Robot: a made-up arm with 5 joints.
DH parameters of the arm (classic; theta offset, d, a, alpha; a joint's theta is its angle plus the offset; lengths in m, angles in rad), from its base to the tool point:
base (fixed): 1.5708 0.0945 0 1.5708
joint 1: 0 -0.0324 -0.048 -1.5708
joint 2: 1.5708 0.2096 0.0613 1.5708
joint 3: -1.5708 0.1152 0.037 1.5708
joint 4: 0 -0.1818 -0.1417 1.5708
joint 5: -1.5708 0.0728 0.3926 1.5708
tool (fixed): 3.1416 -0.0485 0 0
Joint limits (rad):
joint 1: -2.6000..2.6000
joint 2: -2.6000..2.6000
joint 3: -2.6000..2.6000
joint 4: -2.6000..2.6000
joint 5: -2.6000..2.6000
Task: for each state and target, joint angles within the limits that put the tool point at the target. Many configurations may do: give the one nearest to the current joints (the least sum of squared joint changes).
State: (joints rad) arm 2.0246 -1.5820 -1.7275 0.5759 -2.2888
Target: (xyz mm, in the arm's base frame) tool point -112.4 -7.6 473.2
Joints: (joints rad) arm 1.7115 -1.7019 -2.0387 0.3561 -1.9788
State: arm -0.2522 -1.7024 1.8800 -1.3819 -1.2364
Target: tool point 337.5 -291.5 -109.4
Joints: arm 0.3574 -1.6435 2.6000 -0.6719 -1.8279
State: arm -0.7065 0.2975 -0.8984 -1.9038 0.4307
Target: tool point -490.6 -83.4 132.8
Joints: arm -0.7691 0.1104 -0.7264 -1.9676 0.6776
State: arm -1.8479 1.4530 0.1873 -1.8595 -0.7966
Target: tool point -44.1 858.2 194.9
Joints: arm -2.4266 2.1558 0.5075 -1.6879 -0.4147
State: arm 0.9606 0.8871 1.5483 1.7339 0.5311
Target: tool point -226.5 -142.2 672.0
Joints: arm 0.6516 0.6823 1.8819 1.9824 1.0160
